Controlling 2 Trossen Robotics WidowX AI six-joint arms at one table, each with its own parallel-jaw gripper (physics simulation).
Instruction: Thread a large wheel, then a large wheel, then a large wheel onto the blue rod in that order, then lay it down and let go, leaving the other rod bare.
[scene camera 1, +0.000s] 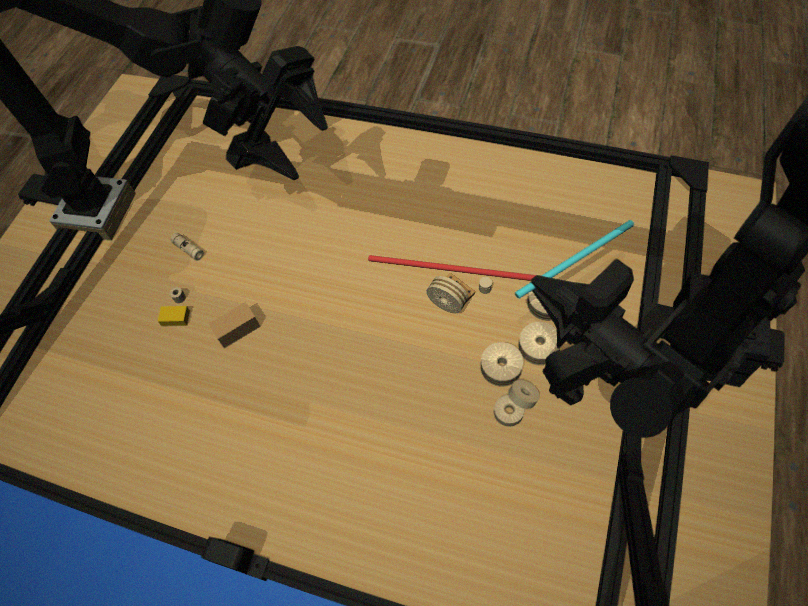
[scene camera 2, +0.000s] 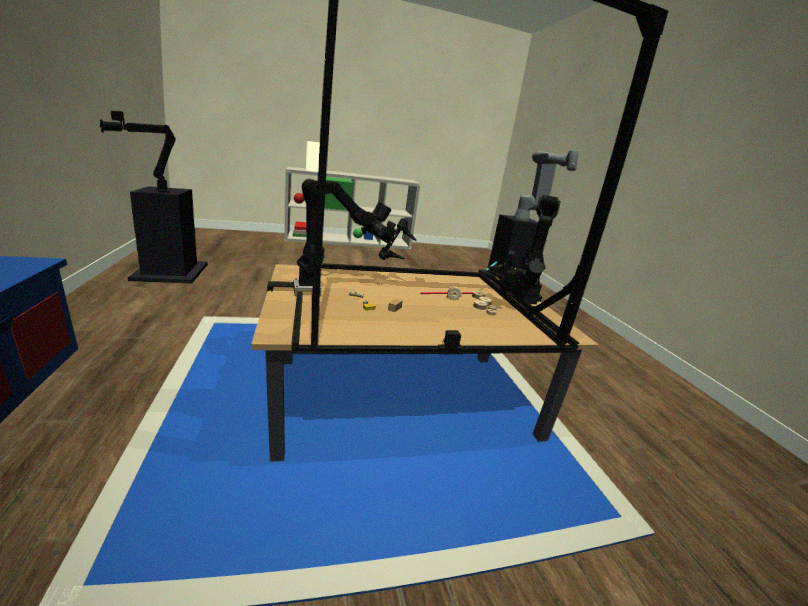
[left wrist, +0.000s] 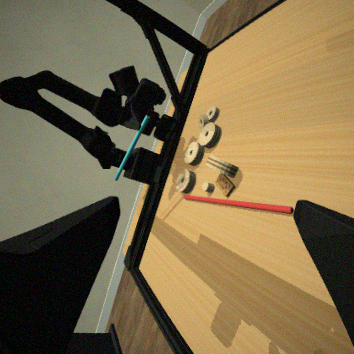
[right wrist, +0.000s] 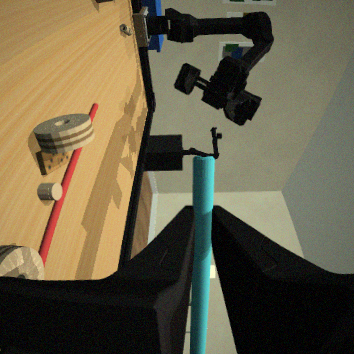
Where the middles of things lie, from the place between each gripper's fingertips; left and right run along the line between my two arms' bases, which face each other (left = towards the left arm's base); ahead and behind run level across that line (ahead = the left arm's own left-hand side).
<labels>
The blue rod (scene camera 1: 629, 224) lies 50 mm ahead of my right hand and 40 mm to the right of it. The rest, counted from my right hand: red rod (right wrist: 50, 226) (150 mm below, 110 mm to the left, 90 mm ahead); then dark block (scene camera 1: 240, 321) (390 mm to the left, 140 mm below, 90 mm behind).
My left hand is 190 mm past the dark block, 170 mm above it and 80 mm to the right of it. Round my left hand: red rod: 200 mm to the right, 180 mm below, 10 mm behind; then blue rod: 360 mm to the right, 50 mm behind, 30 mm below.
</labels>
